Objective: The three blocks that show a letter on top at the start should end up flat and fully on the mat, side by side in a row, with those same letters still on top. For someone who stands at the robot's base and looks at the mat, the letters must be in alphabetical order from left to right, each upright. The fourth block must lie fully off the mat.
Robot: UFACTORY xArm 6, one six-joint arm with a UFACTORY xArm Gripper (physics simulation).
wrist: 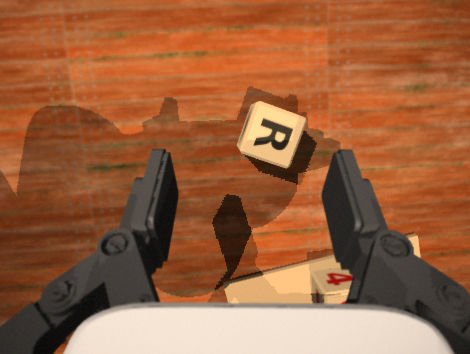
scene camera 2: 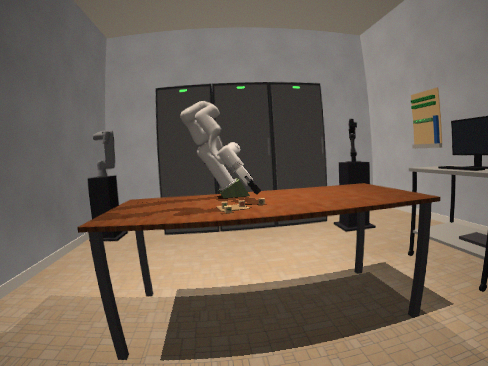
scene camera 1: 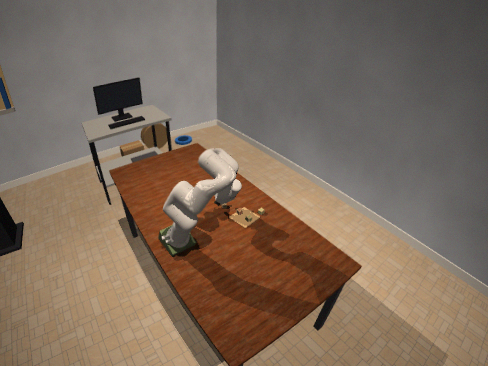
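Seen in the pictures: gripper, fingertip midpoint: point(wrist: 250, 171) point(scene camera 2: 258, 192); arm's base, origin of the base link: point(scene camera 2: 228, 185) point(scene camera 1: 177, 236).
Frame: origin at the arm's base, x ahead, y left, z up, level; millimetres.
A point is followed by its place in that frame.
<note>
My gripper point(scene camera 2: 255, 188) @(x 378, y 155, z -12 mm) point(wrist: 250, 171) @(x 378, y 155, z -12 mm) is open and empty, with its fingers either side in the wrist view. A cream block with a black R point(wrist: 272, 135) @(x 393, y 169, z -42 mm) point(scene camera 2: 261, 201) @(x 409, y 166, z -56 mm) point(scene camera 1: 224, 206) @(x 388, y 155, z -56 mm) lies on the table off the mat, beyond the fingertips; in the wrist view the R is turned sideways. The tan mat point(wrist: 270, 290) @(x 399, y 60, z -69 mm) point(scene camera 1: 244, 224) @(x 410, y -44, z -69 mm) shows partly in the wrist view. A block with a red 4 point(wrist: 338, 279) @(x 440, y 76, z -52 mm) point(scene camera 1: 239, 212) @(x 432, y 45, z -46 mm) point(scene camera 2: 242, 203) @(x 458, y 64, z -52 mm) is on it, partly behind the right finger. Another block point(scene camera 1: 248, 218) @(x 444, y -36, z -42 mm) point(scene camera 2: 224, 204) @(x 471, y -26, z -49 mm) is on the mat; a fourth point(scene camera 1: 261, 211) @(x 553, y -22, z -45 mm) point(scene camera 2: 228, 209) @(x 577, y -7, z -56 mm) lies beyond the mat. Their letters are too small to read.
The wooden table point(scene camera 1: 280, 300) @(x 254, y -581, z -73 mm) point(scene camera 2: 350, 200) @(x 501, y 634, z -73 mm) carries the arm on its green base point(scene camera 1: 172, 249) @(x -57, y -49, z -25 mm). A desk with a monitor point(scene camera 1: 118, 95) stands behind the table in scene camera 1. Dark cabinets point(scene camera 2: 295, 135) stand behind the robot. Arm shadows cross the table near the blocks.
</note>
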